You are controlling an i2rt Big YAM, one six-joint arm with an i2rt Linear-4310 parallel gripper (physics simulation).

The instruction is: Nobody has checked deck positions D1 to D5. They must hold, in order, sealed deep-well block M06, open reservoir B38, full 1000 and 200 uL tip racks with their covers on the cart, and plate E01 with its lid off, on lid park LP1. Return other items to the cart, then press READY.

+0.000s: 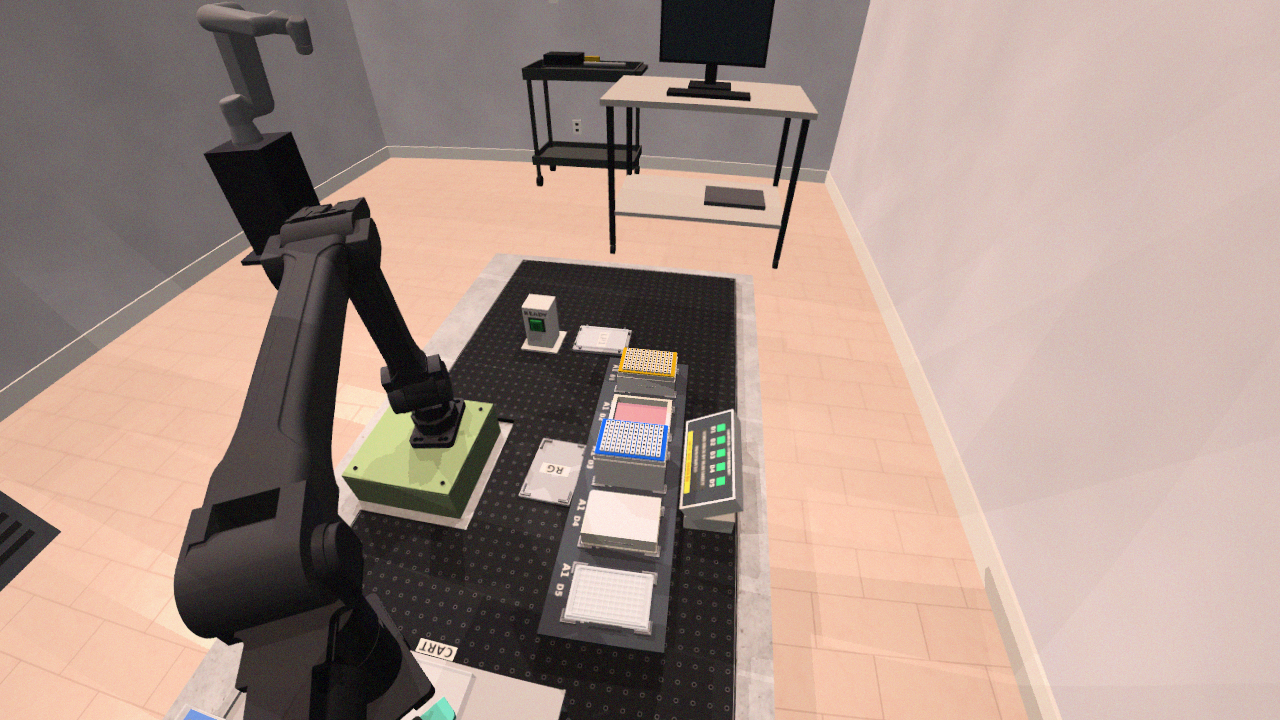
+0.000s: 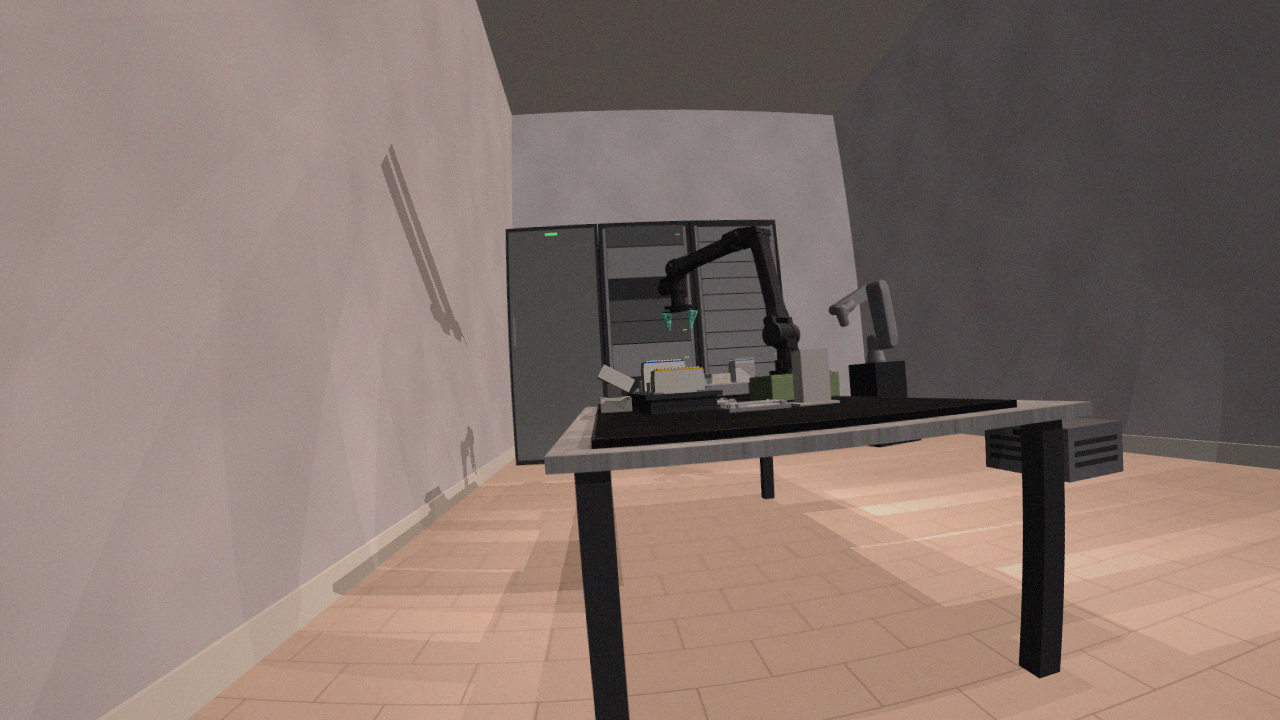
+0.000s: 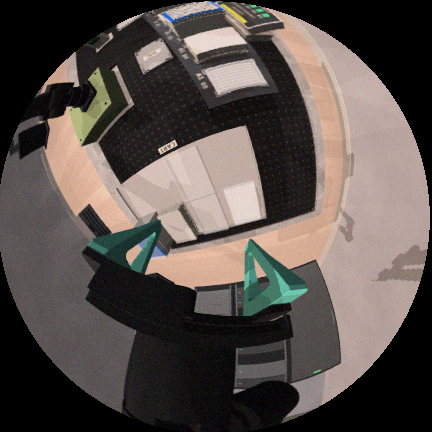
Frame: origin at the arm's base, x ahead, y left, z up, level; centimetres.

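Seen in the pictures: gripper, fingertip midpoint: (image 1: 402, 705) (image 2: 680, 329) (image 3: 203, 234); arm's base at its link origin: (image 1: 439, 424) (image 2: 789, 374).
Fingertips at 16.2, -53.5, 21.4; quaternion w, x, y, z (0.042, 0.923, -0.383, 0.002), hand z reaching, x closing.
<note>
Offsets run from my fingertips to a thing's top centre, as dx, dy, dz. "spot": to the spot under its first point.
My gripper (image 2: 680, 327) (image 3: 203, 234) is open and empty, high above the cart {-12.3, -2.8, -22.4} (image 1: 523, 702) (image 3: 232, 150). An orange-topped tip rack {+27.4, +68.3, -17.8} (image 1: 648, 362) (image 2: 677, 380) sits at D1. An open reservoir with pink liquid {+25.2, +56.0, -21.1} (image 1: 640, 411) sits at D2. A blue-topped tip rack {+23.0, +43.8, -14.5} (image 1: 631, 438) (image 3: 192, 11) sits at D3. A plain white block {+20.9, +31.6, -20.1} (image 1: 621, 519) (image 3: 215, 42) sits at D4. A white well plate {+18.8, +19.4, -22.8} (image 1: 609, 598) (image 3: 236, 77) sits at D5. A flat park pad {+16.6, +88.5, -27.2} (image 1: 602, 338) lies beyond D1, its label unreadable. The READY box {+0.7, +89.2, -16.0} (image 1: 540, 320) (image 2: 810, 376) has a green button. Item codes are unreadable.
The cart holds a white square piece {+1.9, -13.0, -21.4} (image 3: 242, 201), thin pale panels {-5.6, +2.6, -20.5} (image 3: 186, 172), a pale box {-19.1, -8.1, -18.8} (image 3: 176, 225) and a blue item {-29.6, -5.7, -13.7} (image 3: 156, 248) partly behind a finger. The RG pad {+7.4, +46.9, -27.6} (image 1: 553, 471) (image 3: 154, 56), green base block (image 1: 425, 452) and green-lit panel {spot: +37.1, +39.9, -17.2} (image 1: 711, 461) flank the deck.
</note>
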